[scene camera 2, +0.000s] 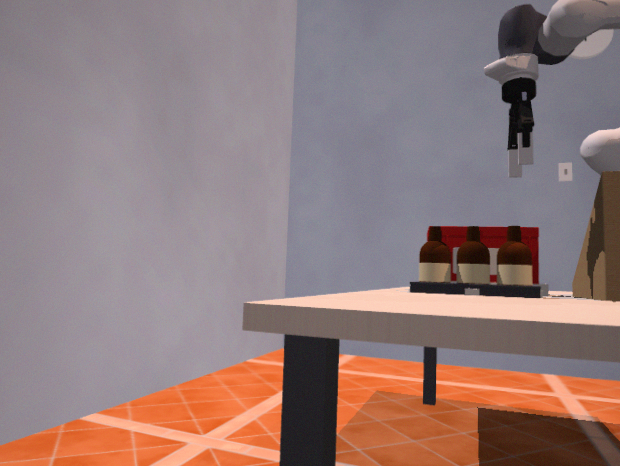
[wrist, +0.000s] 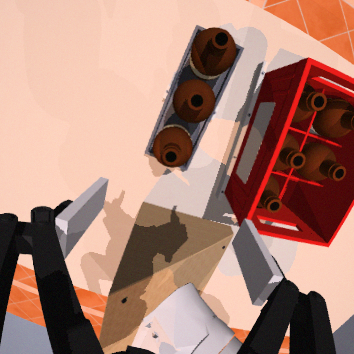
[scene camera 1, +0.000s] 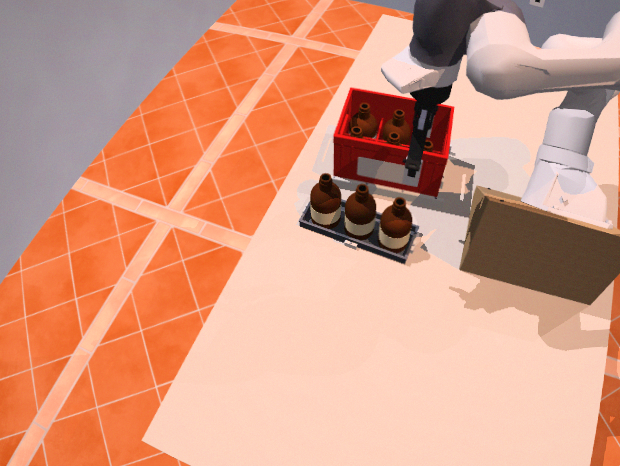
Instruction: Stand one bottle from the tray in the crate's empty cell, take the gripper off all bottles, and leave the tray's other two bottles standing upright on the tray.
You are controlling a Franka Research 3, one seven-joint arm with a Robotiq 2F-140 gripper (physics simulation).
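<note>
Three brown bottles stand upright on the dark tray [scene camera 1: 370,250] [scene camera 2: 441,287] [wrist: 230,75]: an end bottle [scene camera 1: 325,200] [scene camera 2: 435,260] [wrist: 212,52], a middle bottle [scene camera 1: 360,212] [scene camera 2: 473,260] [wrist: 192,102] and the end bottle nearer the wooden block [scene camera 1: 395,225] [scene camera 2: 514,260] [wrist: 172,145]. The red crate [scene camera 1: 345,155] [scene camera 2: 535,250] [wrist: 275,85] stands beside the tray and holds several bottles. Its empty cell [wrist: 305,200] is at the block end, on the side away from the tray; the arm hides it in scene camera 1. My gripper [scene camera 1: 413,167] [scene camera 2: 519,169] [wrist: 173,213] is open and empty, high above the bottles.
A wooden block [scene camera 1: 541,250] [scene camera 2: 608,240] [wrist: 165,240] stands near the tray's end and the crate, with the arm's base on it. The table's edge [scene camera 2: 350,325] shows in scene camera 2. The crate's walls and dividers stand around the cells.
</note>
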